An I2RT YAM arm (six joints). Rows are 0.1 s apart.
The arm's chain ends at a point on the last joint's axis. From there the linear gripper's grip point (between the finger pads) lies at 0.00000 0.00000 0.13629 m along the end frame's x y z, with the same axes.
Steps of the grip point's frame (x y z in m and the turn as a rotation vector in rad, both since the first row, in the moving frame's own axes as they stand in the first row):
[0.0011, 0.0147, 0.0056, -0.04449, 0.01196, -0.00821]
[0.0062, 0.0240, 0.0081, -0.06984, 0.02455, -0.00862]
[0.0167, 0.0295, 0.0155, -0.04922, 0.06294, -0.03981]
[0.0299, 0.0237, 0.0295, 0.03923, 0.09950, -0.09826]
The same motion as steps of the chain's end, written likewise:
[-0.0006, 0.0086, 0.0057, -0.04449, 0.01196, -0.00821]
[0.0028, 0.0145, 0.0085, -0.06984, 0.02455, -0.00862]
[0.0080, 0.0230, 0.0159, -0.04922, 0.06294, -0.03981]
[0.0166, 0.0297, 0.0303, 0.03923, 0.09950, -0.09826]

